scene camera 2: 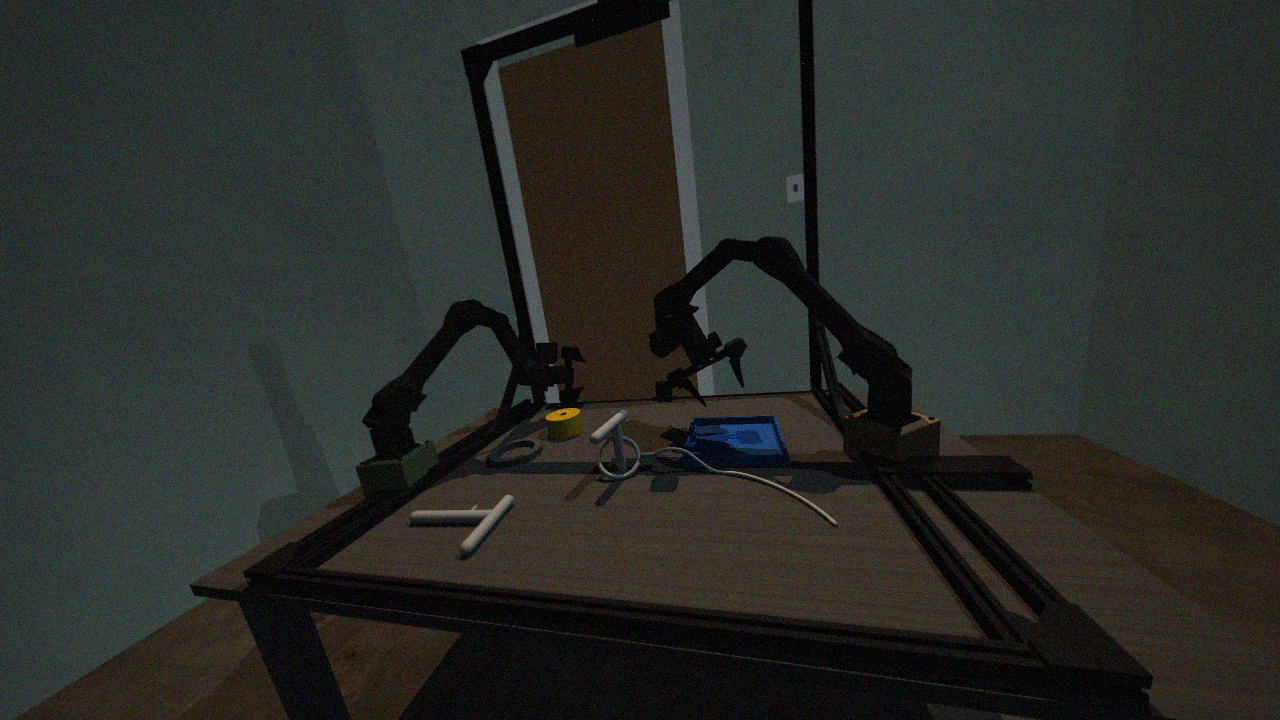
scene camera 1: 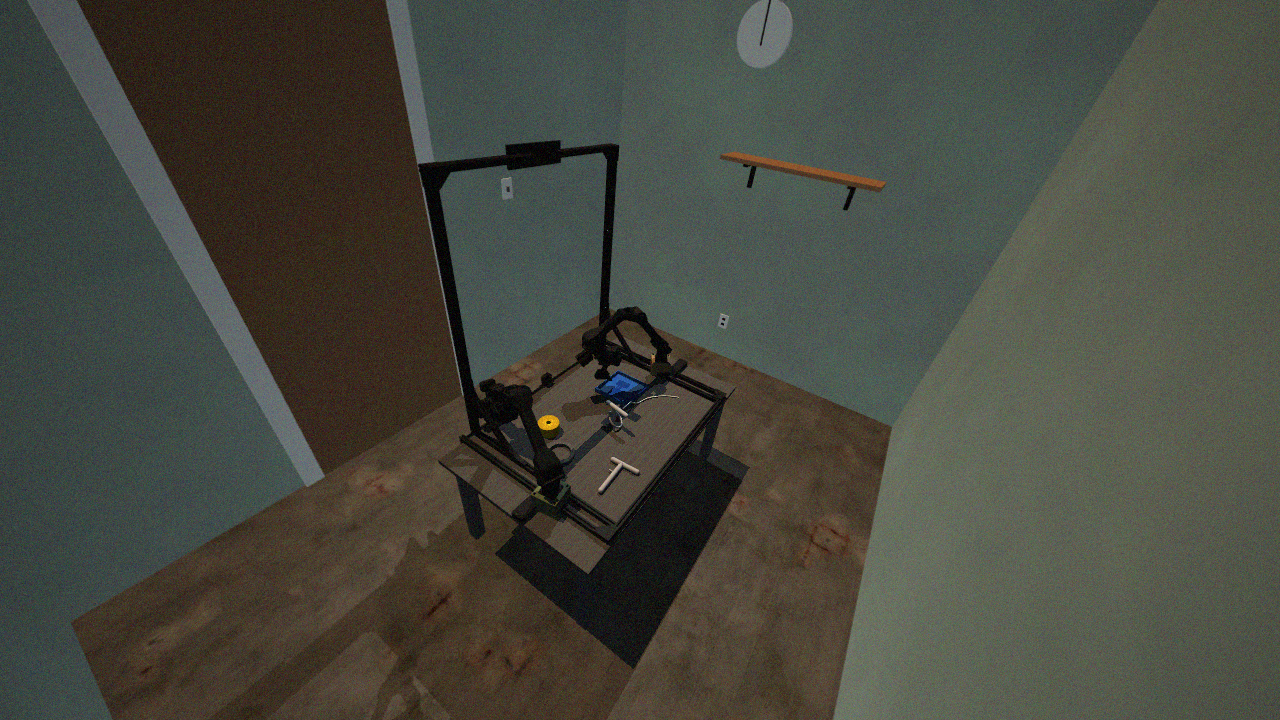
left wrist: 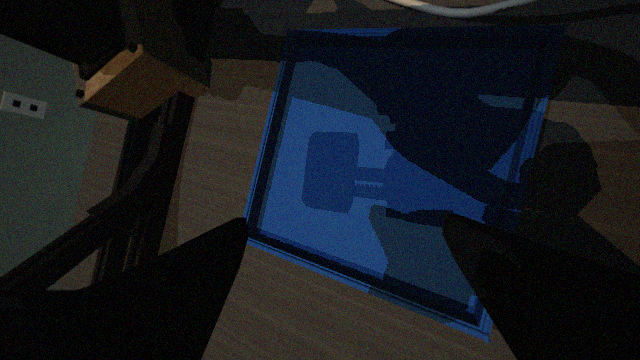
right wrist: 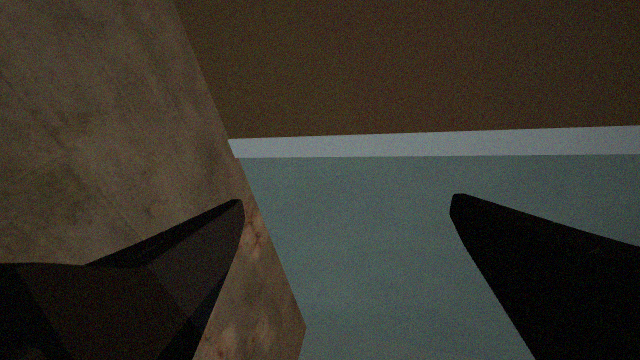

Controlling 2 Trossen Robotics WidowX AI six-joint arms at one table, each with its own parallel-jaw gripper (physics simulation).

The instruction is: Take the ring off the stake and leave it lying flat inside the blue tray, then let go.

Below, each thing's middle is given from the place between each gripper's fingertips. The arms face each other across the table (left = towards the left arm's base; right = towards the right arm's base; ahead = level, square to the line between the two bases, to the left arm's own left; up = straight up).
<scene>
Now: right hand 470 mm short of the blue tray (scene camera 2: 747,441), 450 mm to the right of it and 60 mm above it.
Now: the blue tray 4 cm ahead of my left hand, 1 cm to the left of it and 8 cm below it.
</scene>
